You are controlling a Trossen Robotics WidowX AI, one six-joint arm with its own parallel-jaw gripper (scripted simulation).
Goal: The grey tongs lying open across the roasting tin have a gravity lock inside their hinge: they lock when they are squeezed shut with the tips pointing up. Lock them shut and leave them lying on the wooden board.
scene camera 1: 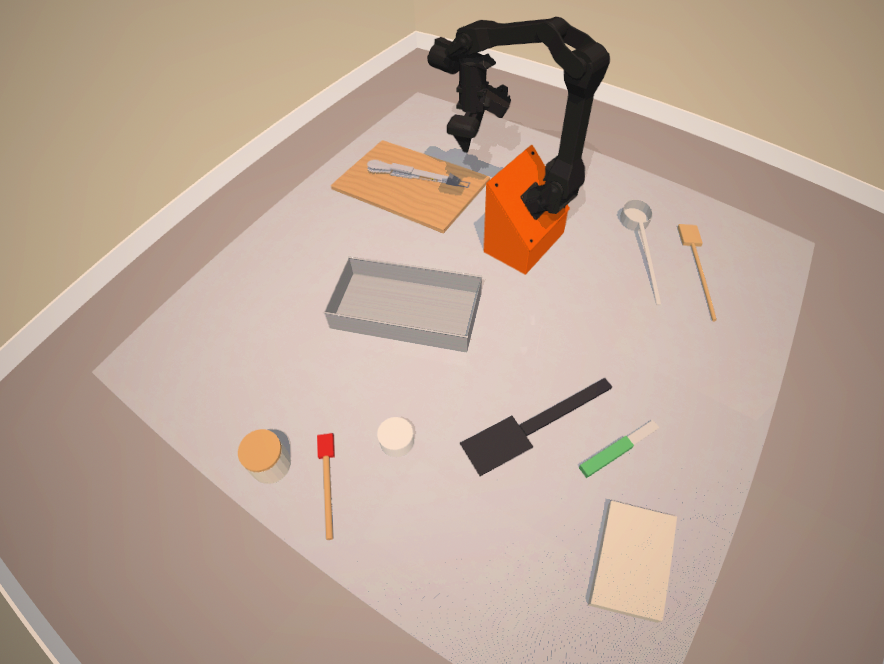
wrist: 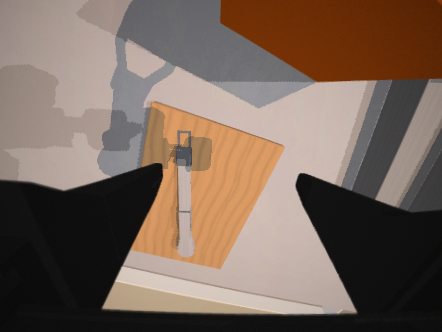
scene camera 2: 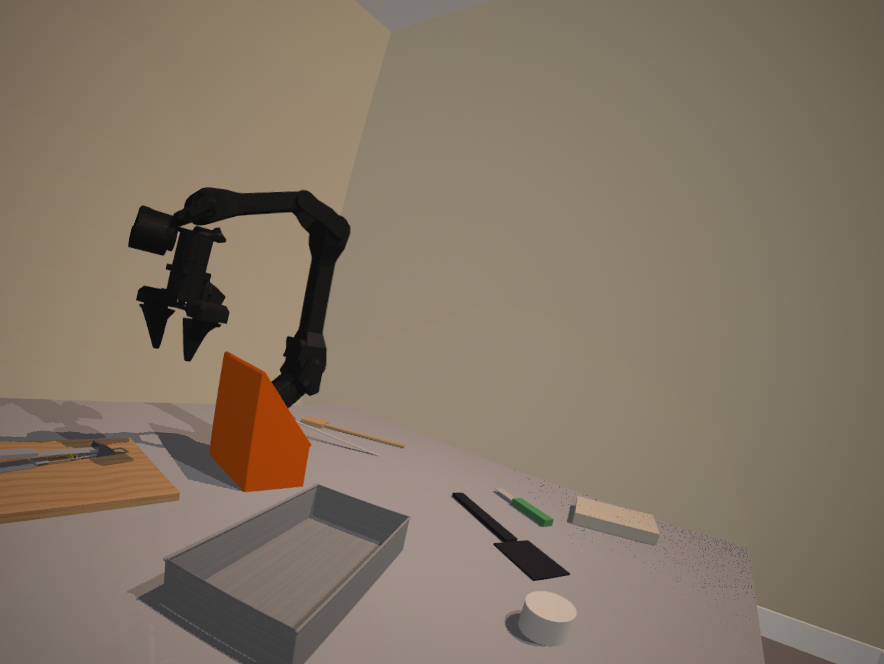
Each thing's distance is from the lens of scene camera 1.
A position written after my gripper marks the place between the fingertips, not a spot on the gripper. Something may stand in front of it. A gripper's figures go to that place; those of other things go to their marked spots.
my gripper [scene camera 1: 471, 140]: 127 cm
round tub [scene camera 1: 261, 452]: 98 cm
white puck [scene camera 1: 395, 434]: 98 cm
